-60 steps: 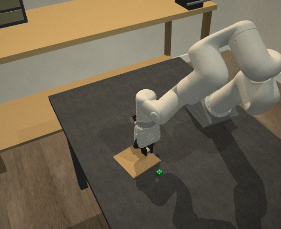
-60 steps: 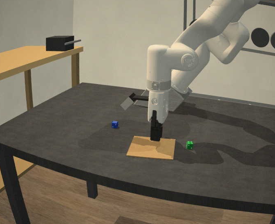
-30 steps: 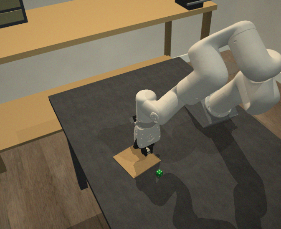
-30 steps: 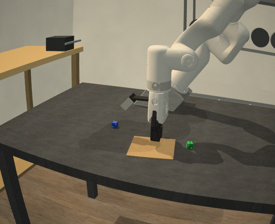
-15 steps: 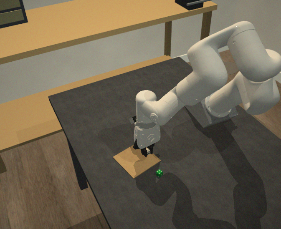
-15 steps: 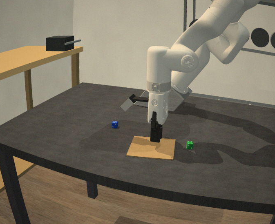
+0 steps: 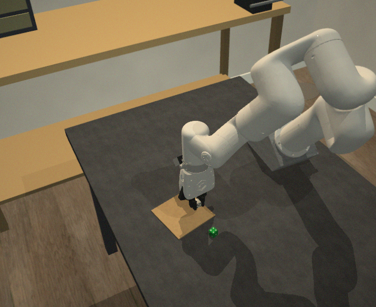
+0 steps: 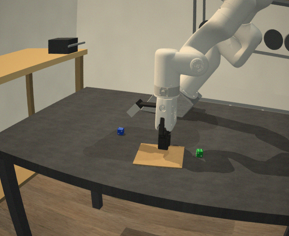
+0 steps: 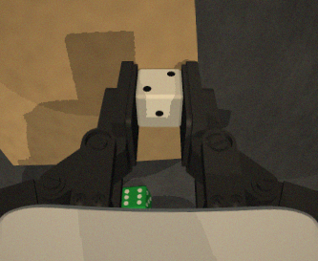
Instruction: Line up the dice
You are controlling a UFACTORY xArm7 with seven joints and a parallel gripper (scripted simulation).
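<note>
Now: the white die 10 mm below my hand. Also, from my hand: green die 10 mm ahead, 120 mm to the left, 20 mm below; then tan square mat 50 mm ahead, 10 mm to the left, 20 mm below; then blue die 50 mm behind, 170 mm to the right, 20 mm below.
</note>
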